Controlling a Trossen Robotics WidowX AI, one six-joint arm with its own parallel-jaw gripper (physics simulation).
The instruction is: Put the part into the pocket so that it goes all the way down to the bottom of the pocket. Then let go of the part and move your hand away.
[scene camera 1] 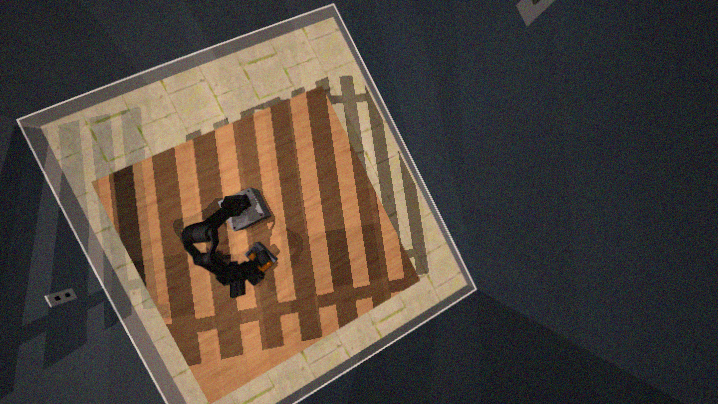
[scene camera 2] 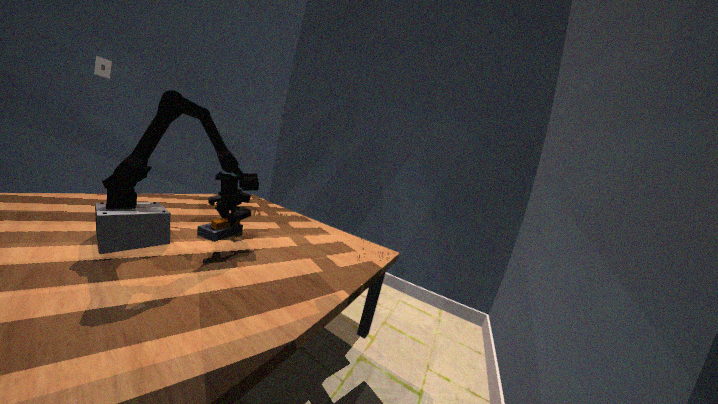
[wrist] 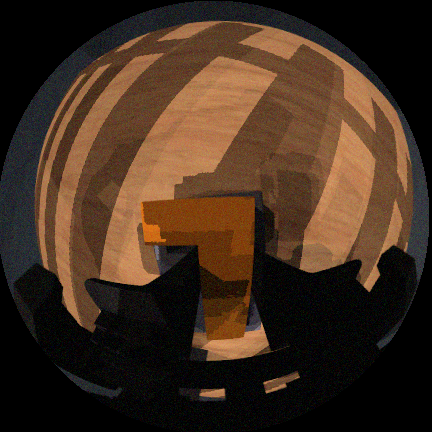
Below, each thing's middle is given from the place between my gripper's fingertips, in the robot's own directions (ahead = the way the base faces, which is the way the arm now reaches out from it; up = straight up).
I see my gripper 20 mm below the orange L-shaped part [wrist: 222,228], 20 mm past it and 10 mm to the right of it. From my hand the other things lie so: pocket block [wrist: 259,234]: 30 mm behind, 20 mm below.
